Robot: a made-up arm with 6 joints.
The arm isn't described. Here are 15 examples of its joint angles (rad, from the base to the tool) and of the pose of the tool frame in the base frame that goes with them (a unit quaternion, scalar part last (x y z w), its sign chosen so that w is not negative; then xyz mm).
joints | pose
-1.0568 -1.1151 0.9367 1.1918 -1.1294 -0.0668 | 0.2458 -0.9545 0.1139 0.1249 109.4 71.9 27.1
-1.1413 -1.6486 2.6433 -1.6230 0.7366 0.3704 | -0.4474 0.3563 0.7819 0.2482 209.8 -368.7 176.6
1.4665 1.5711 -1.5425 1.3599 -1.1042 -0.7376 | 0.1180 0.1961 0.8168 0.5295 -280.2 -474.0 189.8
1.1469 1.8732 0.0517 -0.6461 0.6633 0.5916 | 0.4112 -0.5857 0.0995 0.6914 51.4 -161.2 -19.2
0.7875 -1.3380 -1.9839 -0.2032 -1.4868 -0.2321 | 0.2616 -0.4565 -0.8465 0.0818 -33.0 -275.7 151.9
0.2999 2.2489 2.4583 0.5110 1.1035 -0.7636 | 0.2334 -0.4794 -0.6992 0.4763 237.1 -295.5 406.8
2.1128 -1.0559 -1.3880 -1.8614 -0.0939 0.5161 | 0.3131 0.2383 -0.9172 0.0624 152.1 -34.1 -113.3
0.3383 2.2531 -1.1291 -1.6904 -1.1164 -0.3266 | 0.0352 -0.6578 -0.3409 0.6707 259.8 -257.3 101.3
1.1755 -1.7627 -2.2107 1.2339 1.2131 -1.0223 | -0.4679 -0.6691 0.5598 0.1414 126.4 -56.5 -293.6
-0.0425 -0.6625 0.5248 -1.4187 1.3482 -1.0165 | -0.0964 -0.2271 -0.8129 0.5276 486.6 -372.5 -9.9
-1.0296 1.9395 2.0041 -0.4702 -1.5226 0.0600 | 0.2981 -0.2552 0.7050 0.5908 -56.1 -184.7 18.0
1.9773 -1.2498 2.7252 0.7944 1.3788 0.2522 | -0.1203 -0.7238 0.4005 0.5489 -35.3 -56.5 -198.9
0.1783 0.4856 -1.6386 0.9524 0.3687 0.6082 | 0.3006 0.4862 0.8170 0.0757 186.9 -302.0 130.2
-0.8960 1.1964 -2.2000 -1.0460 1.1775 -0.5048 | 0.0053 0.5742 -0.8155 0.0731 312.4 -175.7 -345.1
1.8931 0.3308 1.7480 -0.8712 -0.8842 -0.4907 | 0.2253 -0.3576 -0.2640 0.8670 40.3 -48.9 62.6
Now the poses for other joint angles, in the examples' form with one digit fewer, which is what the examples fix.
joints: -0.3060 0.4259 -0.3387 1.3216 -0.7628 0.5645
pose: 0.223 0.962 0.152 0.050 234 -210 129
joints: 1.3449 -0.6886 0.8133 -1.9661 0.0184 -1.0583
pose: -0.777 0.130 0.572 0.231 9 -544 165
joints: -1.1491 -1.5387 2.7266 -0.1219 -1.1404 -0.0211
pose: -0.524 0.486 -0.192 0.673 -2 -139 -15
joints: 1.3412 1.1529 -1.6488 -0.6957 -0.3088 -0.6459
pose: -0.293 -0.496 0.816 0.047 180 -286 -2
